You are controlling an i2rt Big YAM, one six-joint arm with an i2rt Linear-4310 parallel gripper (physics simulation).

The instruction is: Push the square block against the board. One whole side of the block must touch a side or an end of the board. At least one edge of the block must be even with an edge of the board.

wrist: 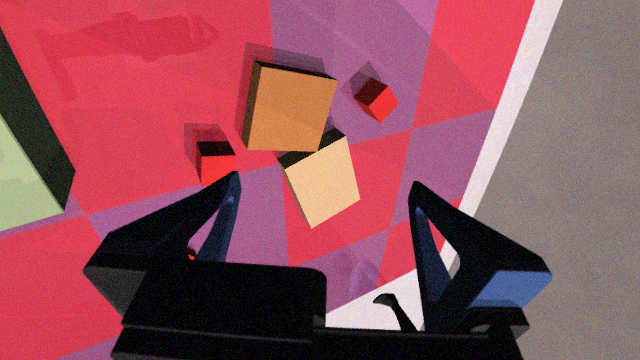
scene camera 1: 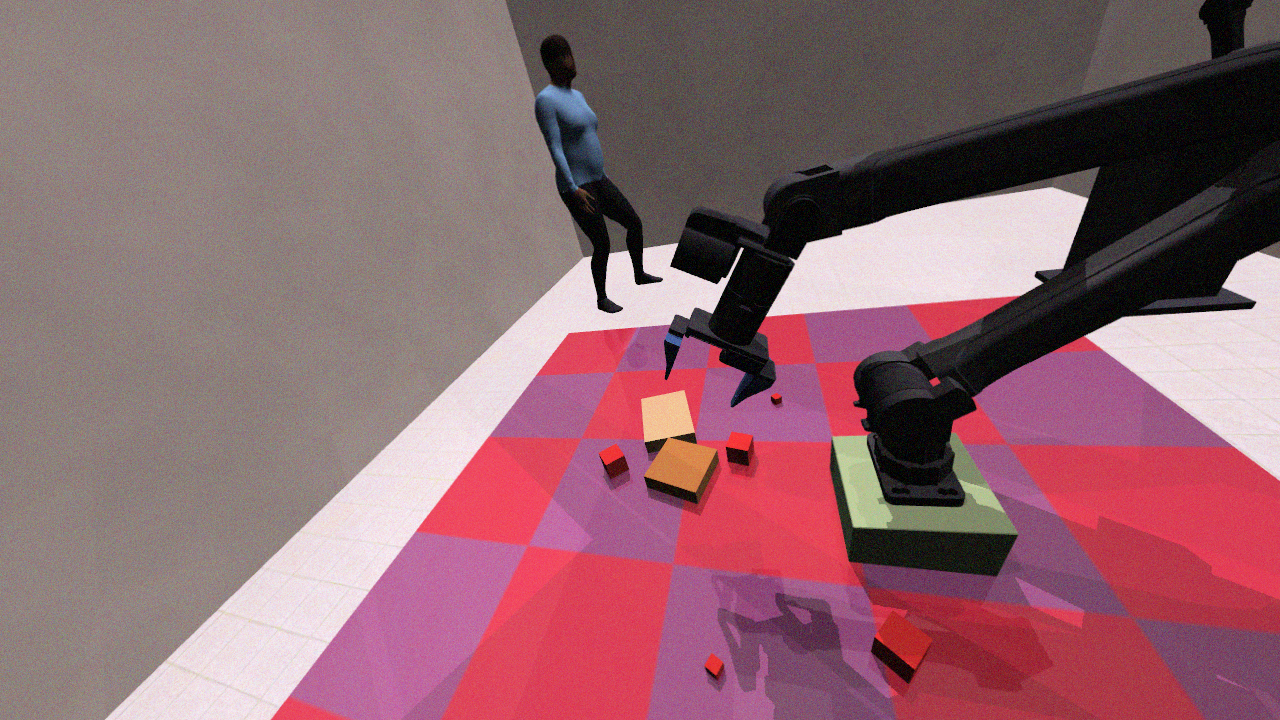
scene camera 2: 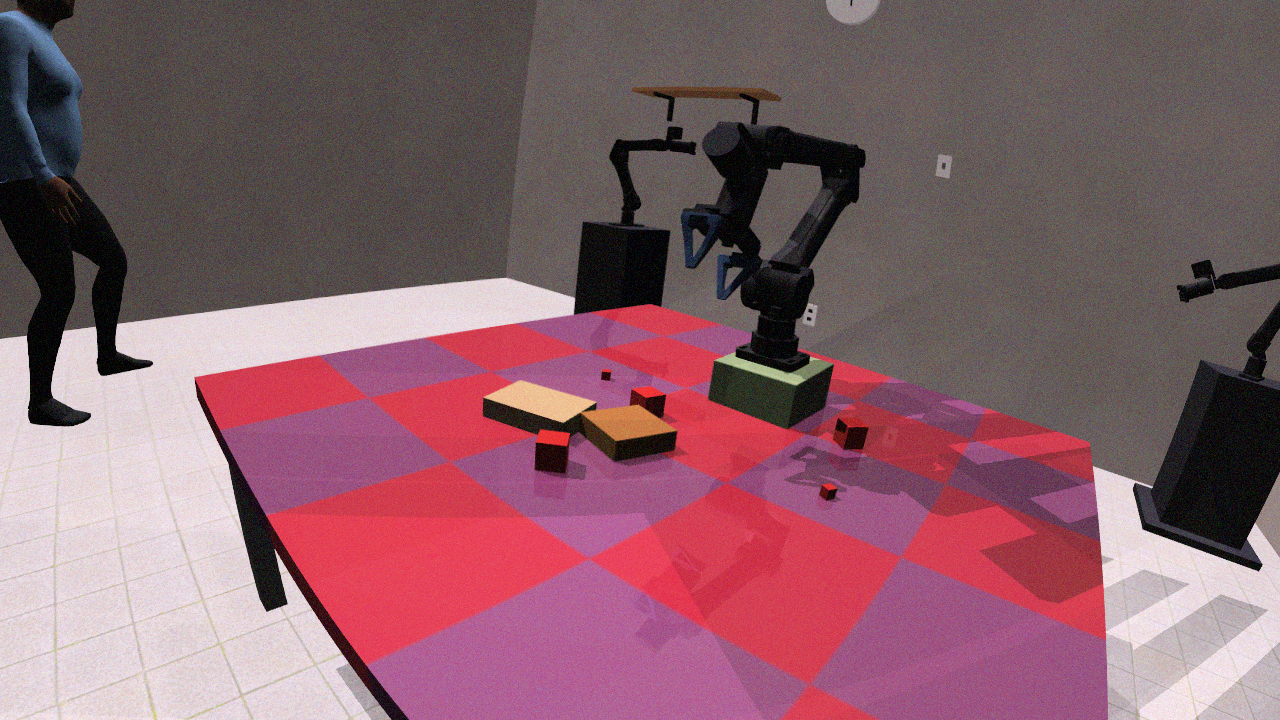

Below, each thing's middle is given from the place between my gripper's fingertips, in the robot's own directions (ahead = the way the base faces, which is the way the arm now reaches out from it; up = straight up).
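Labels:
I find the orange square block [scene camera 2: 621,433] 50 mm to the right of my hand, 70 mm ahead of it and 220 mm below it. Of the things named here, going by their middles, this block is the nearest to my hand. The tan board [scene camera 2: 523,405] is 120 mm ahead of my hand and 190 mm to the right of it, and 220 mm below it.

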